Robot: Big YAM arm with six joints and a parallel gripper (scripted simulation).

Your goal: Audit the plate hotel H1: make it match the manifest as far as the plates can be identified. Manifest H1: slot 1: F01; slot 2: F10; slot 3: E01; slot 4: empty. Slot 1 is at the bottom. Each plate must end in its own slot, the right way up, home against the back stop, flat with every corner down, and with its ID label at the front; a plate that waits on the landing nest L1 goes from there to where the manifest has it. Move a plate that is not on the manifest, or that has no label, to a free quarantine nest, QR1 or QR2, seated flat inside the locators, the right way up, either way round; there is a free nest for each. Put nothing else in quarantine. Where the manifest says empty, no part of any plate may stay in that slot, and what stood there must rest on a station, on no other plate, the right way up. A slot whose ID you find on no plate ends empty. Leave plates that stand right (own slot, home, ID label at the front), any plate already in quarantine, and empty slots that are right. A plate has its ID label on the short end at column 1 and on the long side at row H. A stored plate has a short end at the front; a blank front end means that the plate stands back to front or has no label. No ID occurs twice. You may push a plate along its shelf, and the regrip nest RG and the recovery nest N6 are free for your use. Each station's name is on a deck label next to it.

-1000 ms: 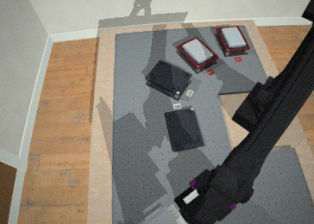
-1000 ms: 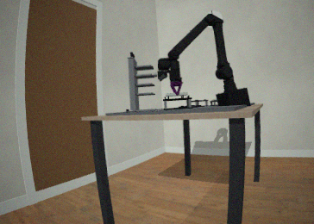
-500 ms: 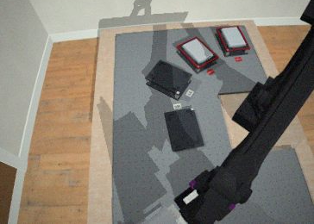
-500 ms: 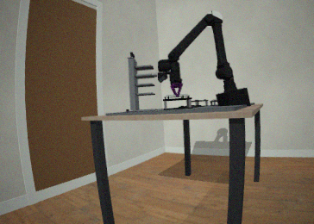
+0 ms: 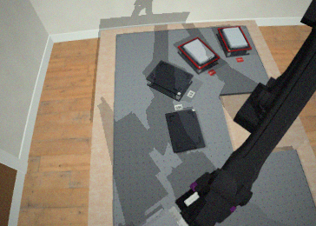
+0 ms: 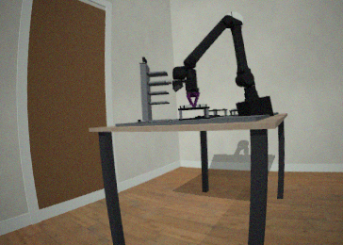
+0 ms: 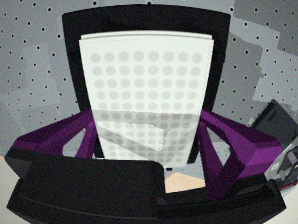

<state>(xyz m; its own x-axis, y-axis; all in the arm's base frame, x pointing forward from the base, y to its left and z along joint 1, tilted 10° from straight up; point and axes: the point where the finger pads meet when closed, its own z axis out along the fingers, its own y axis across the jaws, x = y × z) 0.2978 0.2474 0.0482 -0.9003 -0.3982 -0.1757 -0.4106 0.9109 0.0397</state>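
Right now the black nest is 2 cm below my hand. Round my hand: plate hotel (23 cm ahead, 10 cm to the left, 8 cm above); L1 label (43 cm to the right, 7 cm below, 6 cm behind); H1 deck label (14 cm to the left, 7 cm below, 7 cm ahead).
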